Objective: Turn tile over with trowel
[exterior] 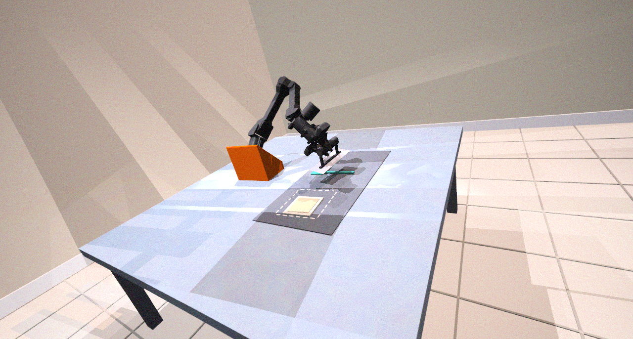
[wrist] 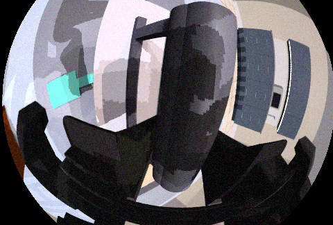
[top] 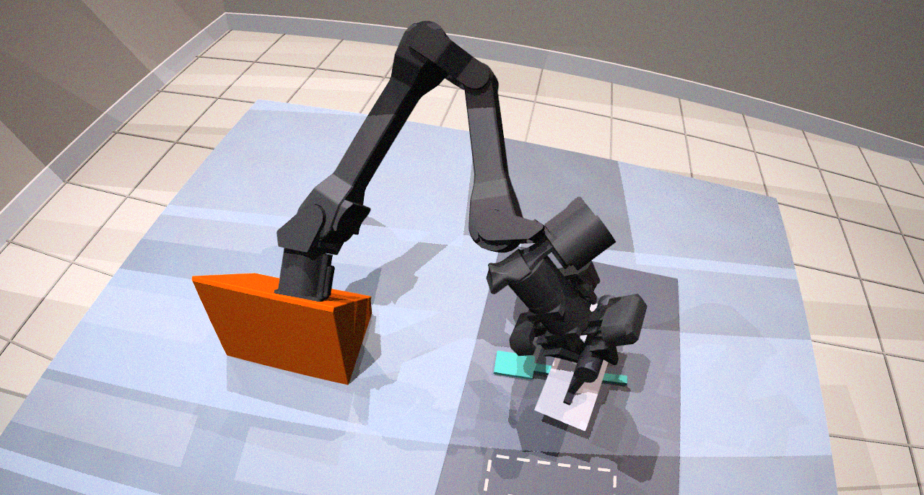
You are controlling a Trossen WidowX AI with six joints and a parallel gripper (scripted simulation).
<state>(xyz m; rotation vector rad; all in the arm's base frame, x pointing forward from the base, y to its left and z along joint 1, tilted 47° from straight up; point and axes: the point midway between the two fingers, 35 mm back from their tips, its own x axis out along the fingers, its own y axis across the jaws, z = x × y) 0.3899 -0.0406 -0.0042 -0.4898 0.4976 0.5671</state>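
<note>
Right now the teal trowel is 110 mm below my gripper tip, 60 mm behind it and 50 mm to the left of it. The rest, counted from my gripper tip: tile: 220 mm to the right, 110 mm below, 60 mm behind; dark mat: 140 mm below, 20 mm to the right, 20 mm behind.
</note>
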